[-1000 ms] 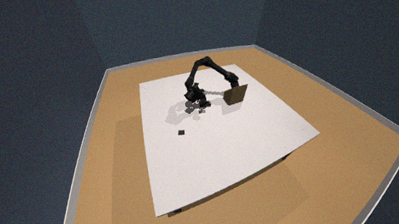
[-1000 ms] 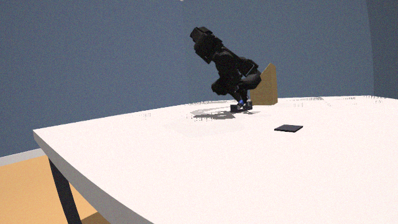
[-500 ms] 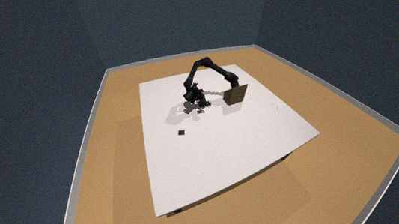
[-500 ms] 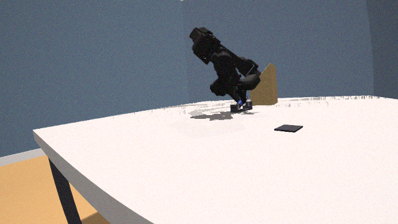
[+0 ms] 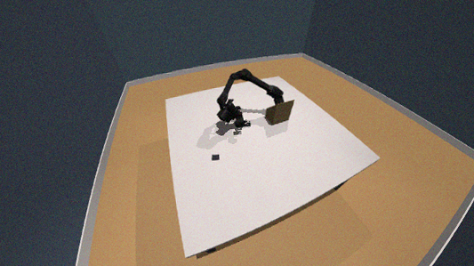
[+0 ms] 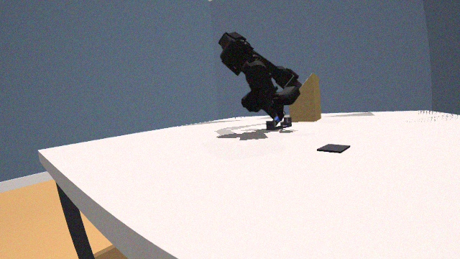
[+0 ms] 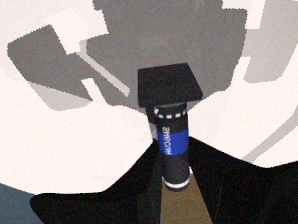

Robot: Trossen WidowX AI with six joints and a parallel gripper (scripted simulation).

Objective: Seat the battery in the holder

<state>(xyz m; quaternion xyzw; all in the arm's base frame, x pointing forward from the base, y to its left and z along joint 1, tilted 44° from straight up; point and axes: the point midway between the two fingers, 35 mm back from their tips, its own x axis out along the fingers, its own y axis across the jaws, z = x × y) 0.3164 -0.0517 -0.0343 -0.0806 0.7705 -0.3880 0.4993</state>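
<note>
The battery is 10 mm above my gripper tip. Round my gripper tip: flat black square: 280 mm ahead, 200 mm to the left, 20 mm below.
</note>
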